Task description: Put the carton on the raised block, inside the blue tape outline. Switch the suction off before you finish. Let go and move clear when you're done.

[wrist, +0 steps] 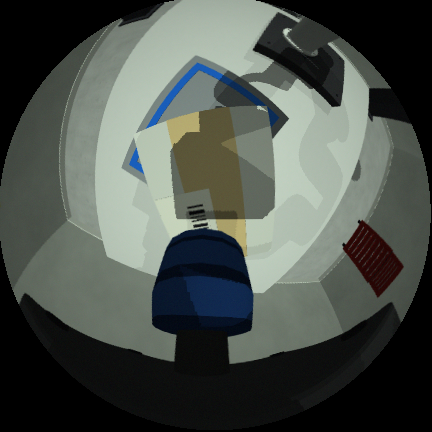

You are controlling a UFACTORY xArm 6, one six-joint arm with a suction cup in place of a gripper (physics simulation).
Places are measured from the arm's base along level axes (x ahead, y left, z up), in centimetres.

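Pixels of known places: hand at its tool point: [203, 259].
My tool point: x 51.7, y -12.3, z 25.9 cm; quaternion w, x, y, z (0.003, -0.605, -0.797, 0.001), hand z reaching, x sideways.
Ahead of a thing's pixels: the offset from my tool point to its top centre. "spot": to the spot under its first point. Level surfaces: height alone.
The white carton @[dx -0.2, dy +0.7, dz -6.2 cm] [257, 190] with a tan tape band and a barcode label lies ahead of the cup, its label end nearest. It covers the near part of the raised block @[spot: dx +3.1, dy -14.1, dz -17.8 cm] [131, 172] in this view. The blue tape outline @[spot: dx -12.4, dy -9.7, dz -17.8 cm] [172, 91] shows along the block's far sides and at its left and right corners. How much of the carton's base is over the block is hidden. My suction cup [205, 231], dark blue, overlaps the carton's near edge in view and does not appear attached to it. Whether they touch cannot be told.
The grey arm's black base plate [280, 37] is at the upper right, with shadows across the pale table @[dz -29.8 cm] [125, 90]. A red slatted object [372, 259] is at the right. A black object [390, 106] stands at the far right.
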